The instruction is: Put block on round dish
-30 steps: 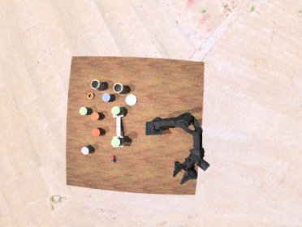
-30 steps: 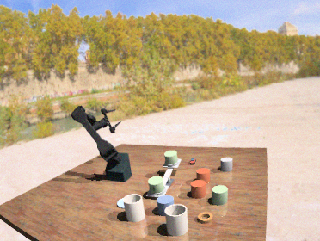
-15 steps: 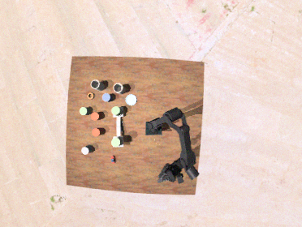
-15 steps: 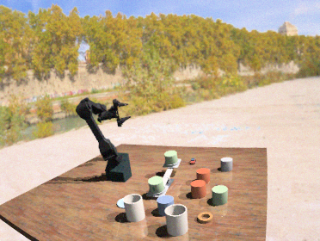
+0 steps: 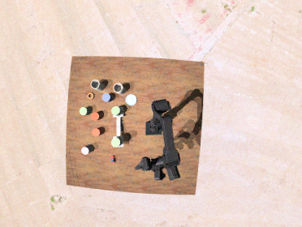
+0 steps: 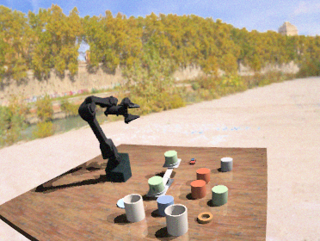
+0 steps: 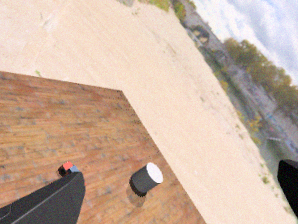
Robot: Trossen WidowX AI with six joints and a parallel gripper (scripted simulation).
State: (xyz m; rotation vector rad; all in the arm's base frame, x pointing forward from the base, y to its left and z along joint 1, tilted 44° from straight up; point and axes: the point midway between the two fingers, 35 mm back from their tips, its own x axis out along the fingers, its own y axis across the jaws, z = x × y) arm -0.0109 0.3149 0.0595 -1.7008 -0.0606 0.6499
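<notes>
My gripper tip is now 330 mm above the grey-green block, 300 mm to the left of it and 280 mm short of it. From my gripper tip the other things lie so: round white dish: 430 mm to the right, 370 mm below, 180 mm ahead; blue cylinder: 410 mm to the right, 370 mm ahead, 330 mm below; balance: 330 mm below, 250 mm ahead, 170 mm to the right.
</notes>
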